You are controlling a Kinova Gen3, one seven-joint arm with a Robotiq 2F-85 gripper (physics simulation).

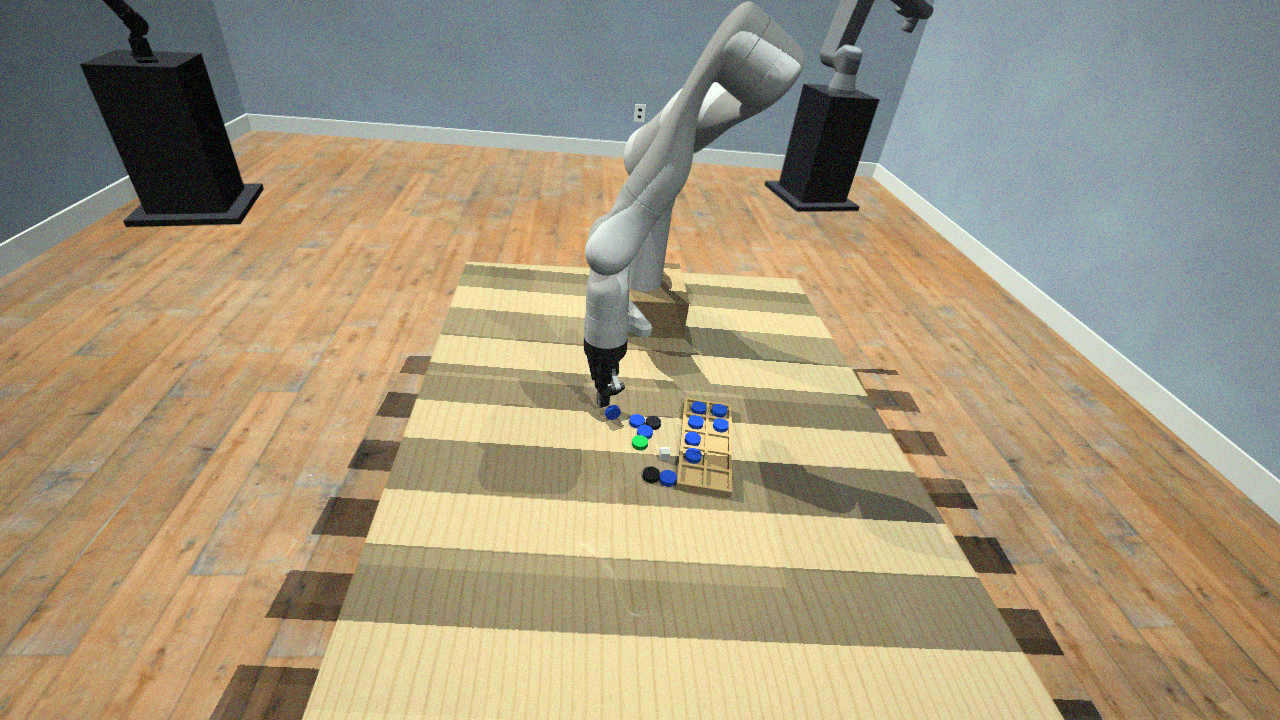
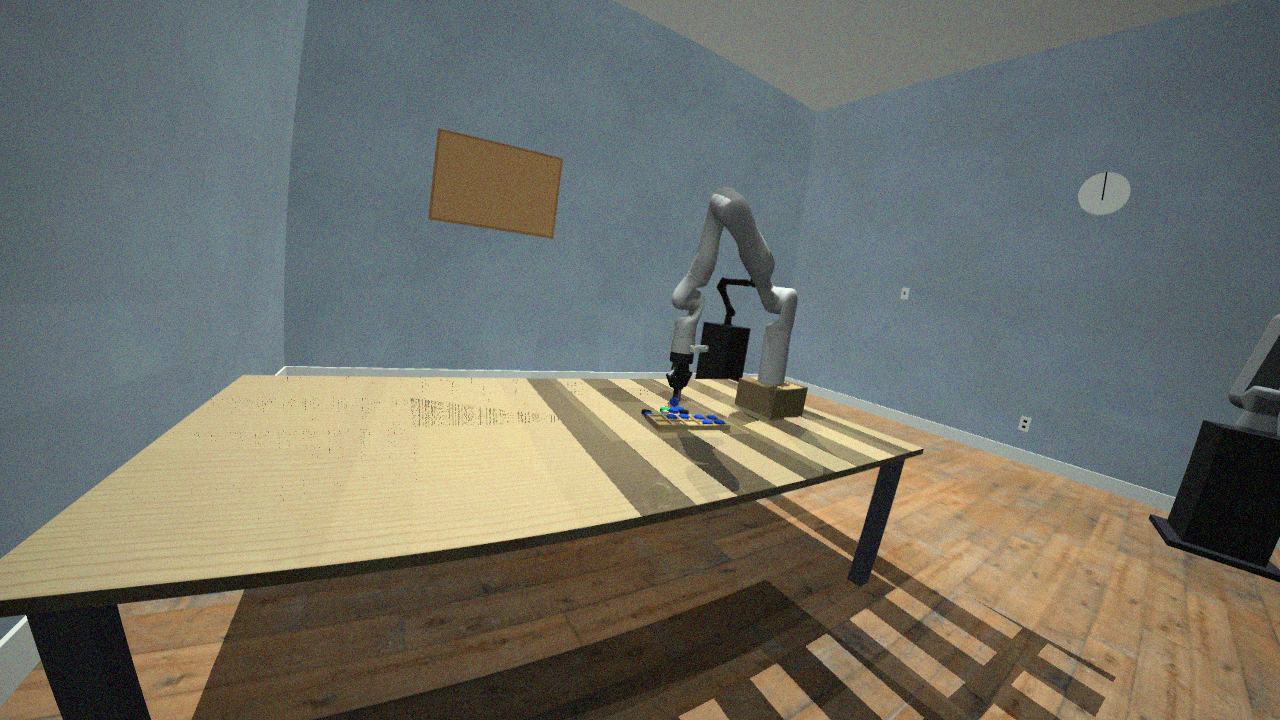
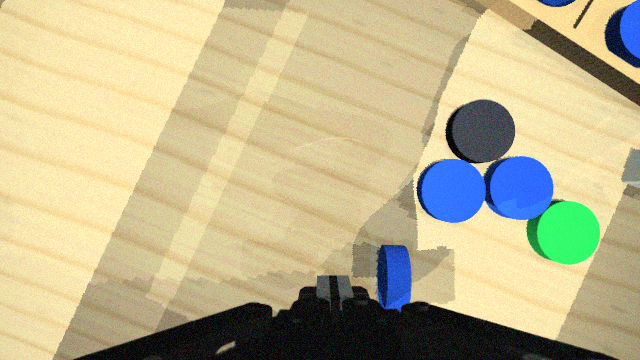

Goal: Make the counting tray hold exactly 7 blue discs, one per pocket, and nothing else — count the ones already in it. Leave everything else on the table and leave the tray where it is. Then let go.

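My gripper (image 1: 609, 395) (image 2: 676, 396) (image 3: 332, 298) is shut with nothing between the fingers, low over the table. A blue disc (image 1: 612, 412) (image 3: 393, 275) stands on its edge just right of the fingertips, outside them. Two more blue discs (image 3: 451, 190) (image 3: 518, 187) lie flat to the right, touching a black disc (image 3: 482, 131) and a green disc (image 3: 567, 231). The wooden counting tray (image 1: 709, 487) (image 3: 559, 20) lies further right and holds several blue discs (image 1: 699, 407), one per pocket. Another blue disc (image 1: 667, 477) lies by the tray's near left corner.
A second black disc (image 1: 650, 475) lies beside the blue one near the tray. A small pale cube (image 1: 665, 452) (image 3: 633, 165) sits between the disc cluster and the tray. The arm's base block (image 2: 769, 397) stands behind the tray.
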